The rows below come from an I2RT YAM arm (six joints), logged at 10 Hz.
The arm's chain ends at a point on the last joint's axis. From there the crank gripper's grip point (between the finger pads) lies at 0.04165 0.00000 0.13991 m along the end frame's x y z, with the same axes.
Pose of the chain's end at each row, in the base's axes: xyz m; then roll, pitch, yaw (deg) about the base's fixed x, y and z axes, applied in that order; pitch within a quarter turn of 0, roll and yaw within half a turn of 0:
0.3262 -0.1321 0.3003 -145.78 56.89 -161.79
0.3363 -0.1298 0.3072 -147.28 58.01 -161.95
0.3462 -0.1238 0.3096 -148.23 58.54 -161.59
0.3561 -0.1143 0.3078 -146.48 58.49 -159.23
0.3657 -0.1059 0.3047 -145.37 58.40 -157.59
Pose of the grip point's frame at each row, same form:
0.4212 -0.1837 0.2022 -145.78 56.89 -161.79
0.4337 -0.1776 0.2095 -147.28 58.01 -161.95
0.4451 -0.1685 0.2120 -148.23 58.54 -161.59
0.4561 -0.1590 0.2113 -146.48 58.49 -159.23
0.4665 -0.1503 0.2089 -145.37 58.40 -157.59

